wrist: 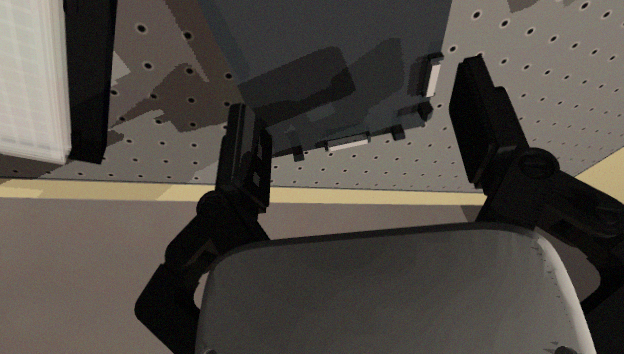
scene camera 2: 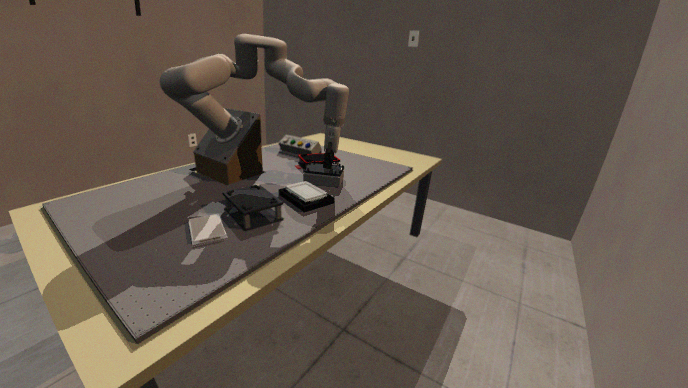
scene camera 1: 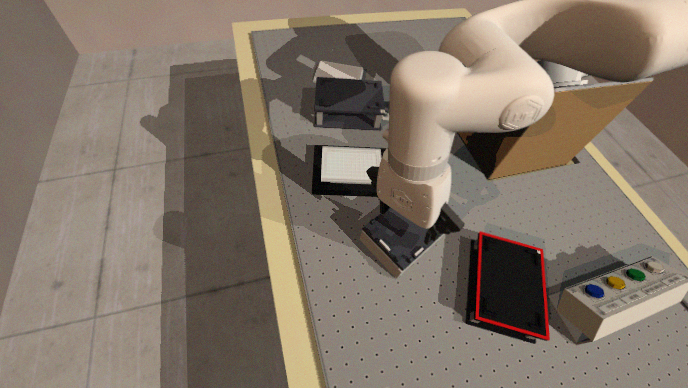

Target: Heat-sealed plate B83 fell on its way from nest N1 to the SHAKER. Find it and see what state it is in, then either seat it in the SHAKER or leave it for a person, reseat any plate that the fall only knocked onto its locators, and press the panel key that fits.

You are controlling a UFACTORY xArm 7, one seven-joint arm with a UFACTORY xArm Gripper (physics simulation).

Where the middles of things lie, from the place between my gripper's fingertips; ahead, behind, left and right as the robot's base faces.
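Dark grey plate nest [scene camera 1: 400, 239]: my hand is 1 cm past it, 1 cm to the left of it and 2 cm above it. Black plate with red rim [scene camera 1: 506, 275]: 13 cm to the left of my hand, 15 cm behind it and 4 cm below it.
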